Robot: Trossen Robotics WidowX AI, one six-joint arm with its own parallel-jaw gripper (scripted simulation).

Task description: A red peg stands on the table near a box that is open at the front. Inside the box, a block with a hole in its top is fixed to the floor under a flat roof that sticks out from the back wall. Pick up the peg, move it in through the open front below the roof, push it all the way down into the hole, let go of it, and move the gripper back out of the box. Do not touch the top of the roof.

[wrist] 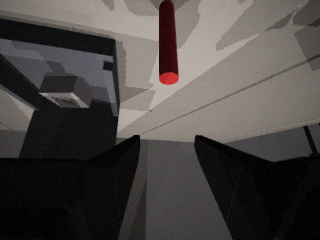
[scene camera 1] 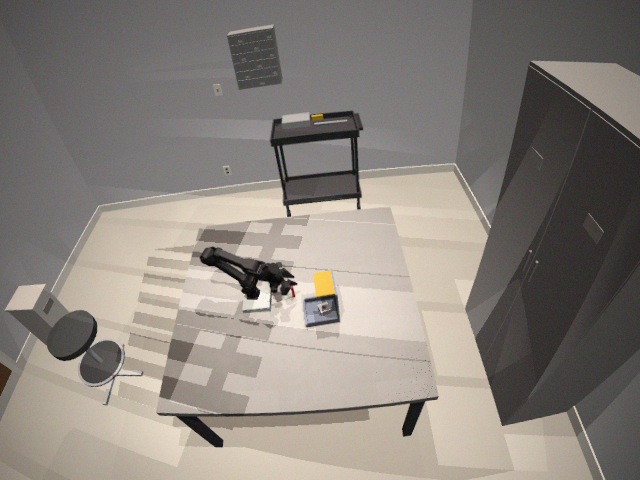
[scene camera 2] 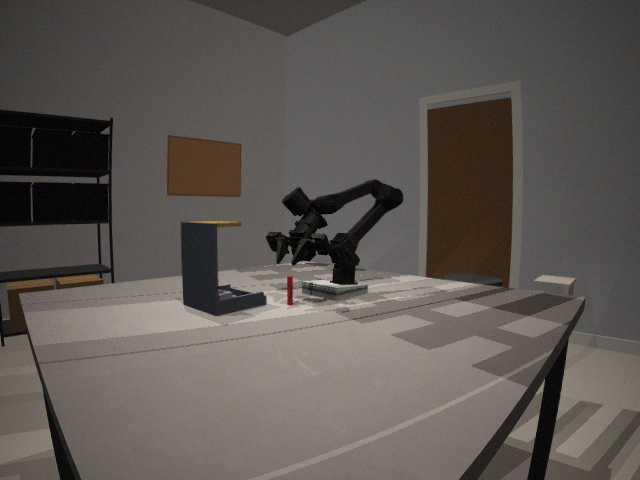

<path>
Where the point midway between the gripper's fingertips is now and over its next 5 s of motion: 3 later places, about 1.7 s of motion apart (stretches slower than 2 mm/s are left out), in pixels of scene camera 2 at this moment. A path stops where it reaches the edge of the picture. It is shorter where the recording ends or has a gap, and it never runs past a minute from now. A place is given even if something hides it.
My gripper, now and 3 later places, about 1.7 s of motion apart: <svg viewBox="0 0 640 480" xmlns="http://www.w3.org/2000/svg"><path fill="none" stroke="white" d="M284 263L284 289L277 269L249 266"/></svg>
</path>
